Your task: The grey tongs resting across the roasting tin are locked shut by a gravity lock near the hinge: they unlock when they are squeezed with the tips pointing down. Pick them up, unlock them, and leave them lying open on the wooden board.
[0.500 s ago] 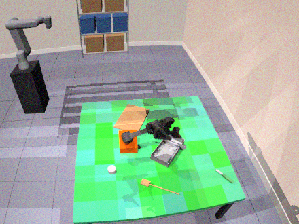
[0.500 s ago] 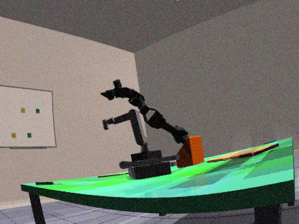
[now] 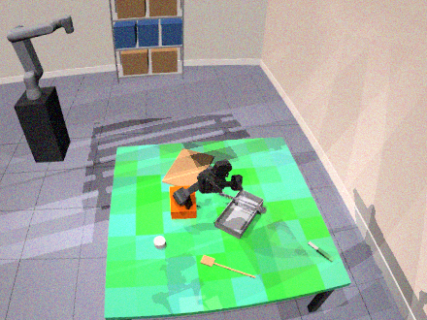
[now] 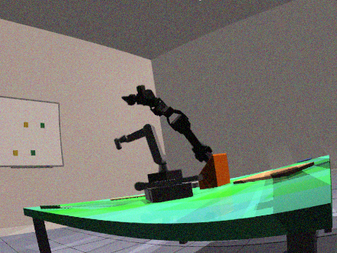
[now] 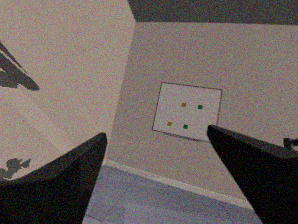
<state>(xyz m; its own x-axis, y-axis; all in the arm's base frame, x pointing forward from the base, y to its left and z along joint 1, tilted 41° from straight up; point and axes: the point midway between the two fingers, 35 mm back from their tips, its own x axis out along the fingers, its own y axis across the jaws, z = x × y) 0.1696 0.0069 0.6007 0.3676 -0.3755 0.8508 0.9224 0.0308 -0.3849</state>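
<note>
The roasting tin lies 58 cm below my gripper tip, 34 cm to the left of it and 16 cm ahead of it. Also, from my gripper tip: wooden board (77 cm to the left, 60 cm below, 12 cm behind); green-handled tool (60 cm below, 57 cm ahead, 3 cm to the left); white disc (59 cm below, 32 cm behind, 18 cm to the left).
</note>
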